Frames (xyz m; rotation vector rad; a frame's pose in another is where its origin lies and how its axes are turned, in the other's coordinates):
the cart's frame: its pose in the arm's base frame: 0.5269 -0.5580 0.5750 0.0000 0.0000 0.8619
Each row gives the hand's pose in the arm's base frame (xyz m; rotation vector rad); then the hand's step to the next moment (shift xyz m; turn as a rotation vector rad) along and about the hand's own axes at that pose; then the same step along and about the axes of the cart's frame.
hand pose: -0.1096 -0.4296 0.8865 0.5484 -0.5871 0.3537
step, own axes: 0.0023 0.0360 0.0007 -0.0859 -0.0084 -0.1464
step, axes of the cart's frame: 0.0120 0.0302 0.0157 0.0480 0.0426 -0.1573
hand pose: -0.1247 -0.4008 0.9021 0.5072 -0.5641 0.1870
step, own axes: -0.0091 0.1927 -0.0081 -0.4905 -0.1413 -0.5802
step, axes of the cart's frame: 0.0882 0.1579 0.0675 0.0562 0.1751 -0.7506
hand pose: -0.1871 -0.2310 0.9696 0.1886 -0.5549 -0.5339
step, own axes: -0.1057 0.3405 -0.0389 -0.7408 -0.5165 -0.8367
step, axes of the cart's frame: 0.3222 0.1555 0.0253 -0.2100 0.2117 -1.1944
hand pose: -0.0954 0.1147 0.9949 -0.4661 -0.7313 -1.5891
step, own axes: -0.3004 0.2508 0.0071 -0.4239 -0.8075 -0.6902
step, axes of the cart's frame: 0.3522 -0.0826 -0.1495 -0.5286 0.4014 -0.9314
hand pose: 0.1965 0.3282 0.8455 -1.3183 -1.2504 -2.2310
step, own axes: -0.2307 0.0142 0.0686 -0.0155 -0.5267 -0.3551
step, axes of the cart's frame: 0.1159 -0.1326 -0.1647 -0.3087 0.4096 -0.3751
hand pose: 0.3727 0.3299 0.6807 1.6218 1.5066 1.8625
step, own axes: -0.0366 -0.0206 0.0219 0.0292 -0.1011 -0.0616
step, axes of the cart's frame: 0.0098 -0.0214 -0.0411 -0.0425 0.1006 -0.0543
